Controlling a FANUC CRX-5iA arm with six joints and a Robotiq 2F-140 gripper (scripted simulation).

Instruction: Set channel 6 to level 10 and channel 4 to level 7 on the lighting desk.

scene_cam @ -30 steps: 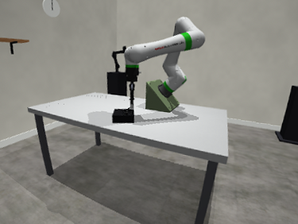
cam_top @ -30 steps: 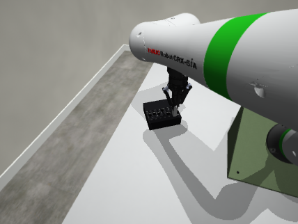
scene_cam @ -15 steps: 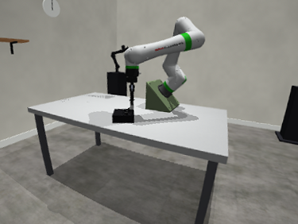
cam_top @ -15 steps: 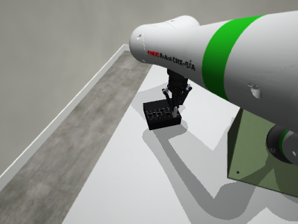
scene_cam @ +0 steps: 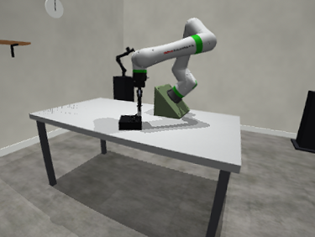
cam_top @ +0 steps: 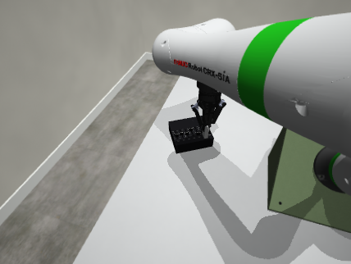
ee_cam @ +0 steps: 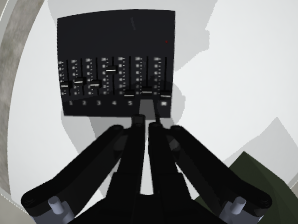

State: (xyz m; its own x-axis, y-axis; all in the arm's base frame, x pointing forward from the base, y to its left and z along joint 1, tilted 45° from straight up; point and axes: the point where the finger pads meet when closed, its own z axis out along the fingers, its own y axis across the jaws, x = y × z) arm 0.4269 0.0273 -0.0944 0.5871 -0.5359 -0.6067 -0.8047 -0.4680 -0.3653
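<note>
My gripper is now 30 mm to the left of the fader cap, 30 mm above it and 10 mm past it.
</note>
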